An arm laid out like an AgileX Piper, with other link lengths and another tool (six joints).
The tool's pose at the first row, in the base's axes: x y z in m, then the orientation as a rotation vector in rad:
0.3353 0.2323 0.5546 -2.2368 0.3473 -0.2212
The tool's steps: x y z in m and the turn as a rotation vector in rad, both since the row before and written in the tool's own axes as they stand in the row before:
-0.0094 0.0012 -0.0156 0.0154 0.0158 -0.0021
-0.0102 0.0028 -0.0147 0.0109 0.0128 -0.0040
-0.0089 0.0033 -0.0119 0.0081 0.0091 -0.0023
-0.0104 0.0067 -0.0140 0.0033 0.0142 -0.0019
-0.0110 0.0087 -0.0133 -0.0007 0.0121 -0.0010
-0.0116 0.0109 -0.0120 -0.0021 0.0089 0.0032
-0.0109 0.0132 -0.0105 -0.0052 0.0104 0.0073
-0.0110 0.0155 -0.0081 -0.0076 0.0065 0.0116
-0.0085 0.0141 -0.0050 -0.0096 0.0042 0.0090
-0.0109 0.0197 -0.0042 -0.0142 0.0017 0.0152
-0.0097 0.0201 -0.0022 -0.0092 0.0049 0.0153
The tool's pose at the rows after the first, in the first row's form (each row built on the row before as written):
0.3219 0.2233 0.5631 -2.2214 0.3506 -0.2420
0.3075 0.2143 0.5695 -2.2109 0.3510 -0.2598
0.2950 0.2067 0.5736 -2.2029 0.3518 -0.2722
0.2798 0.1961 0.5760 -2.1991 0.3568 -0.2894
0.2638 0.1852 0.5761 -2.1991 0.3625 -0.3033
0.2473 0.1743 0.5736 -2.1997 0.3714 -0.3112
0.2315 0.1630 0.5684 -2.2021 0.3863 -0.3181
0.2160 0.1523 0.5600 -2.2060 0.4043 -0.3180
0.2039 0.1438 0.5512 -2.2126 0.4187 -0.3165
0.1887 0.1336 0.5374 -2.2221 0.4397 -0.3082
0.1749 0.1241 0.5225 -2.2263 0.4614 -0.3041

